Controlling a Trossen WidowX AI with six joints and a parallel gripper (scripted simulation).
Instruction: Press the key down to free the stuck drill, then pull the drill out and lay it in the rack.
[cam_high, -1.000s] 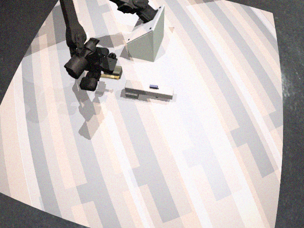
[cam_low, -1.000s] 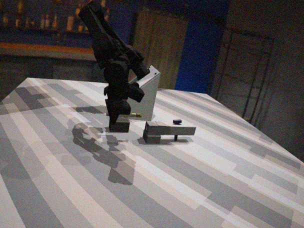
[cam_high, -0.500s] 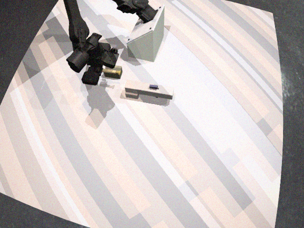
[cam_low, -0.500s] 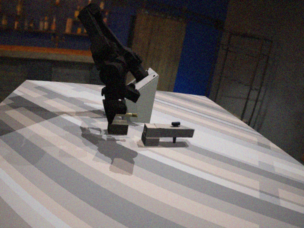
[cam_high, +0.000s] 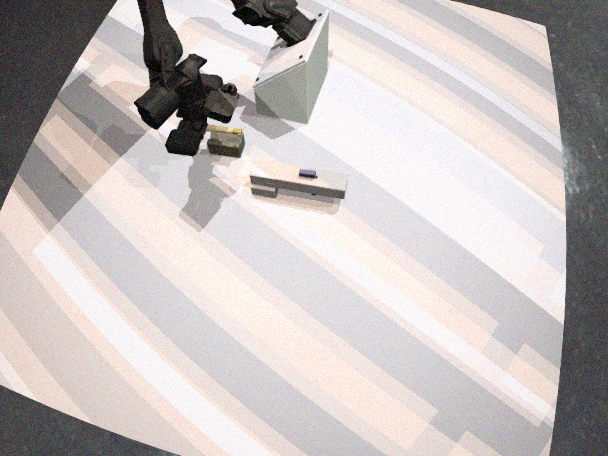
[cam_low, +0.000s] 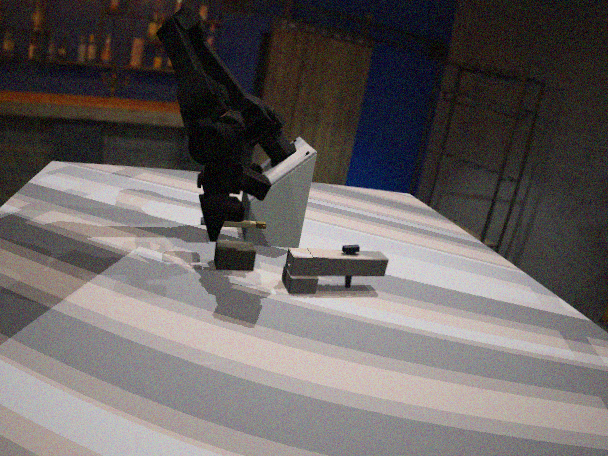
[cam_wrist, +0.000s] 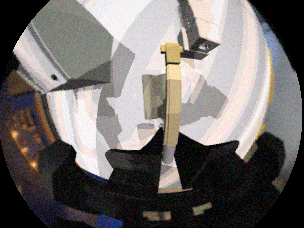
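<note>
The drill is 40 mm to the left of my gripper tip, 30 mm above it and 10 mm behind it. Also, from my gripper tip: key: 250 mm to the left, 20 mm ahead; then block: 220 mm to the left, 20 mm ahead, 10 mm below; then slotted rack: 40 mm to the left, 40 mm below, 20 mm behind.
</note>
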